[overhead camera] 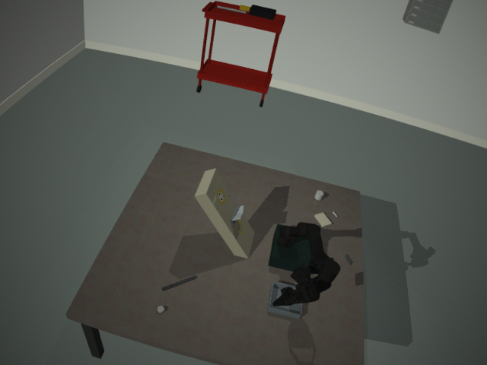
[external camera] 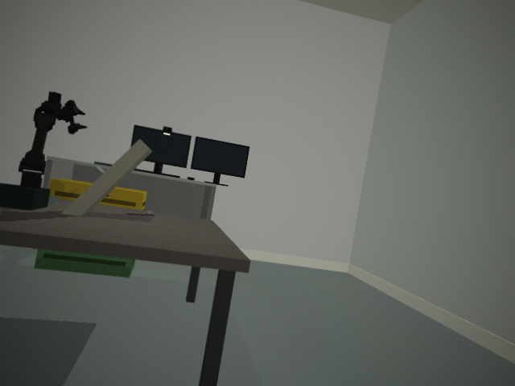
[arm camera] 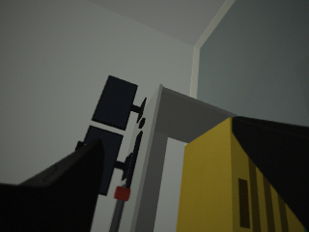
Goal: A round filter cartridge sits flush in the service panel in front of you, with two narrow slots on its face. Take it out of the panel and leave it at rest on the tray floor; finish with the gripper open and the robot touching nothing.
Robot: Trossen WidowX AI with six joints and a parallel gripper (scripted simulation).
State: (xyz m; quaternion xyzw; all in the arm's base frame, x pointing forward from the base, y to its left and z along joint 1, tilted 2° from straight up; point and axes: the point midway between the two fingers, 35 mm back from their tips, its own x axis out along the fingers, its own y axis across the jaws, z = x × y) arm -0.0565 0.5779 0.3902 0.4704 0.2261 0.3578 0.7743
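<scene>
My gripper tip is 40 cm short of the round cartridge, 56 cm to the left of it and 19 cm above it. From my gripper tip the other things lie so: cream pad 12 cm behind, 94 cm to the right, 46 cm below.
</scene>
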